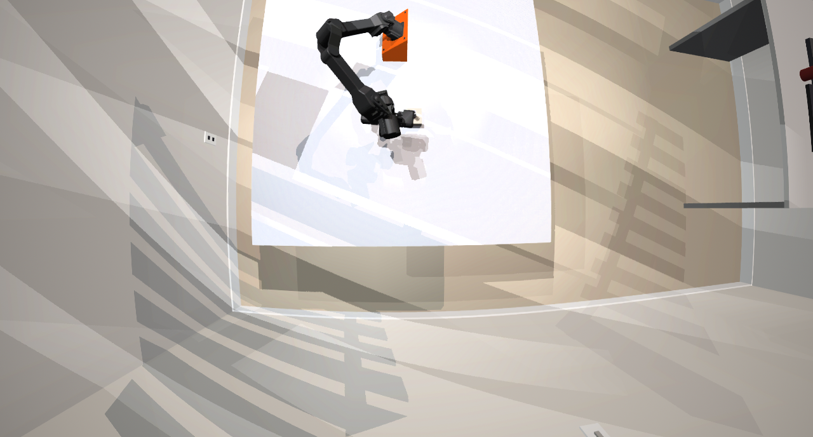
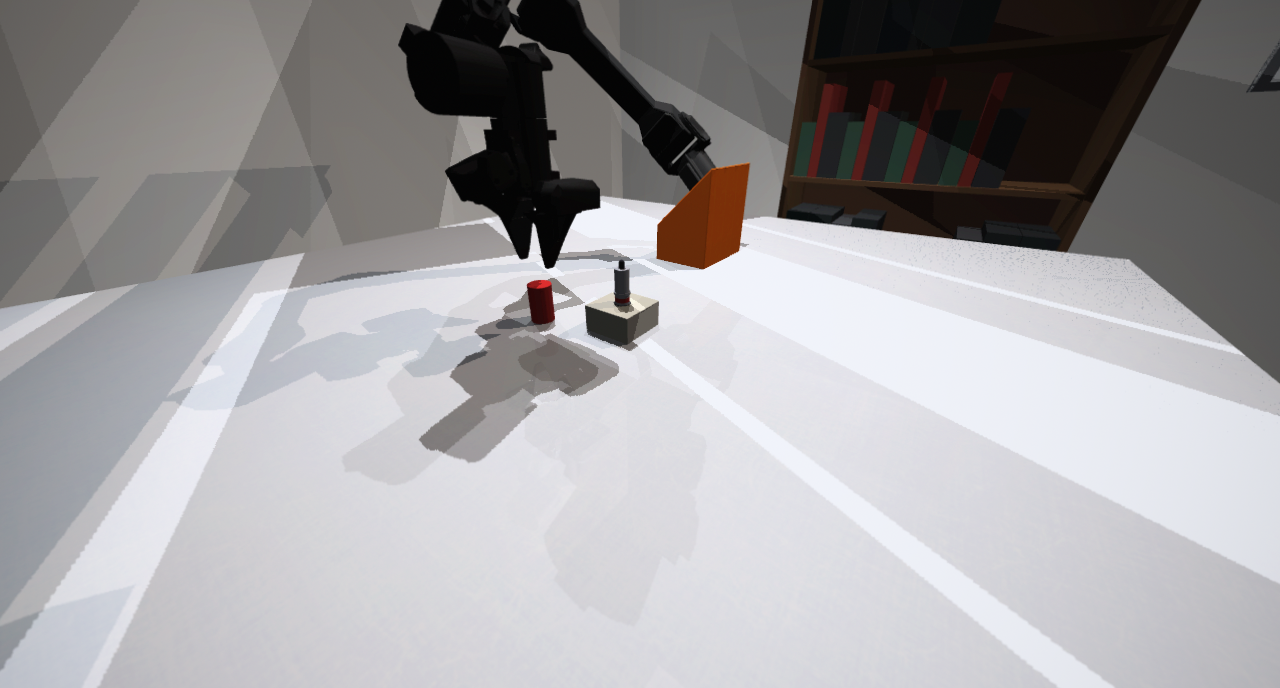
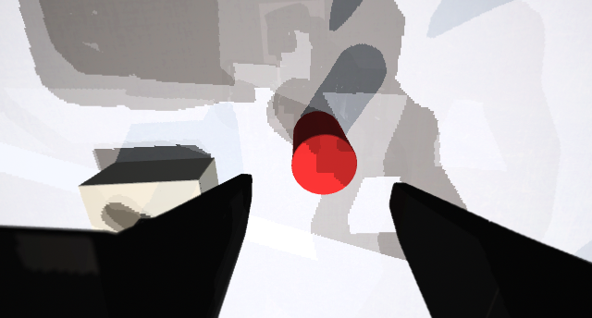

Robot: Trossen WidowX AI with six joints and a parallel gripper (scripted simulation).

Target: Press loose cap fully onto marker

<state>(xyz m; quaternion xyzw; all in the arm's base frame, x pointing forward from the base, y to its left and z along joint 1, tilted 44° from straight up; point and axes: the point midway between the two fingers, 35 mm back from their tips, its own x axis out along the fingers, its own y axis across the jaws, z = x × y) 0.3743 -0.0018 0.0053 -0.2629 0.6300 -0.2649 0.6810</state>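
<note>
Right now the red cap is 50 mm below my gripper tip. The rest, counted from my gripper tip: holder block (90 mm to the left, 60 mm below, 60 mm behind).
</note>
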